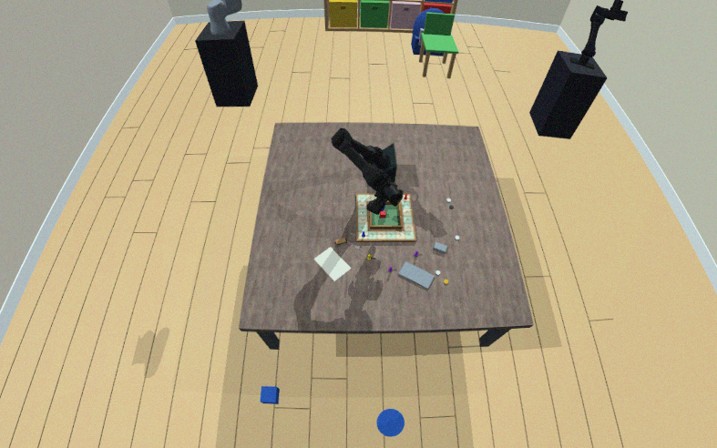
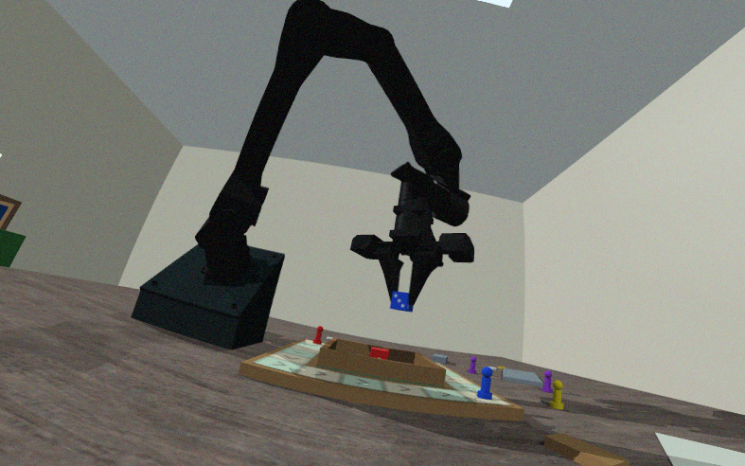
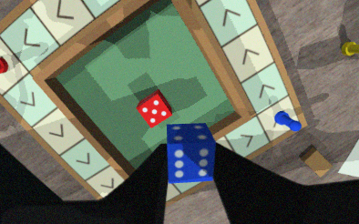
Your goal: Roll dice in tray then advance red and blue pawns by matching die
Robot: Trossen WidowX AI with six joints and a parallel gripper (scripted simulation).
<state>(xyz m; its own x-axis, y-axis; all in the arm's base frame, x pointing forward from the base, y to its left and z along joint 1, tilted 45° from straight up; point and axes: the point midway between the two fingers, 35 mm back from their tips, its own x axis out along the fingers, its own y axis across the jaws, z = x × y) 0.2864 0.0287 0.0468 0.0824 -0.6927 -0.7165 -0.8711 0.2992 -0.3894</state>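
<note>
The red pawn is 14 cm behind my gripper tip, 13 cm to the left of it and 8 cm below it. The rest, counted from my gripper tip: yellow pawn (22 cm ahead, 9 cm below, 5 cm to the right); blue pawn (10 cm ahead, 8 cm to the right, 8 cm below); wooden block (18 cm to the right, 13 cm ahead, 10 cm below).
</note>
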